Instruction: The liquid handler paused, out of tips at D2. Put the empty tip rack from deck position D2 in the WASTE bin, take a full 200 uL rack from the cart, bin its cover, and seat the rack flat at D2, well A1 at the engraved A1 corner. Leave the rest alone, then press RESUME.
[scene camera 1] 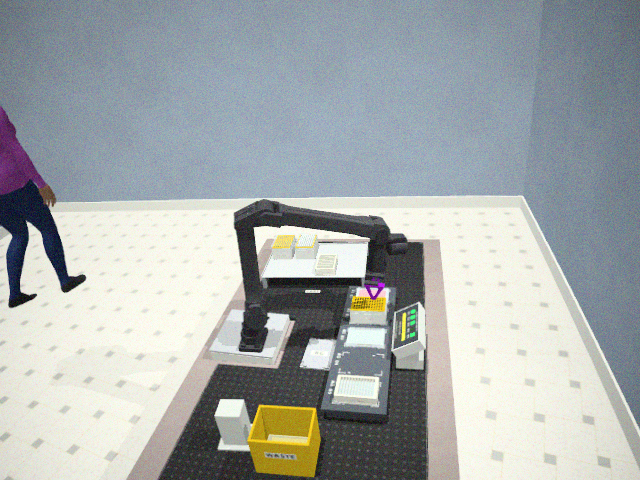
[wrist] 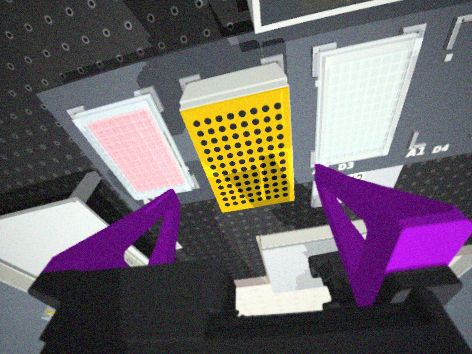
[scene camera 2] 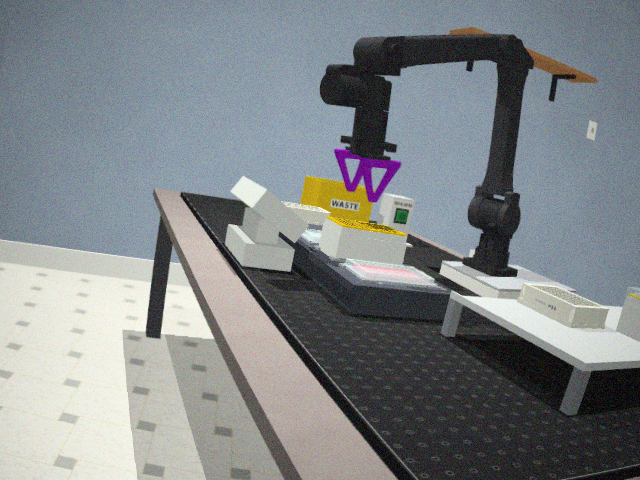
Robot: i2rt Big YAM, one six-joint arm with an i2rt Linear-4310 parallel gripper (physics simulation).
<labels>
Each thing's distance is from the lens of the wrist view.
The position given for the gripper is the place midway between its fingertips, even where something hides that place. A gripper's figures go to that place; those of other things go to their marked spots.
gripper [wrist: 242, 184]: 0.14 m
pink well plate [wrist: 131, 136]: 0.26 m
white well plate [wrist: 361, 89]: 0.24 m
</labels>
